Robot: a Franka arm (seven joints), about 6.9 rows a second.
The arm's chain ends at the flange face. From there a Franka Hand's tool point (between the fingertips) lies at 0.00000 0.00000 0.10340 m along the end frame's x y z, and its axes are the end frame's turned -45 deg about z.
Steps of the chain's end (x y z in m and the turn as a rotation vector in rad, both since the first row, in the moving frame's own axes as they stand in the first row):
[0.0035 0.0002 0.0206 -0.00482 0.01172 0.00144]
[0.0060 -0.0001 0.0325 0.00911 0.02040 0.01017]
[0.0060 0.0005 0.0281 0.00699 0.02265 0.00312]
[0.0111 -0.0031 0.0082 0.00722 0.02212 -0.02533]
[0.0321 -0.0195 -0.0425 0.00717 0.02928 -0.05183]
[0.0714 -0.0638 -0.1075 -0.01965 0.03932 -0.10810]
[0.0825 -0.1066 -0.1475 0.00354 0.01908 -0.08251]
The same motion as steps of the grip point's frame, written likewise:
[0.0028 0.0038 0.0206 -0.01170 0.00488 0.00144]
[0.0065 0.0050 0.0325 -0.00798 0.02087 0.01017]
[0.0061 0.0057 0.0281 -0.01107 0.02096 0.00312]
[0.0122 0.0067 0.0082 -0.01054 0.02075 -0.02533]
[0.0392 0.0105 -0.0425 -0.01563 0.02577 -0.05183]
[0.0973 0.0096 -0.1076 -0.04170 0.01391 -0.10810]
[0.1354 -0.0160 -0.1475 -0.01099 0.01599 -0.08251]

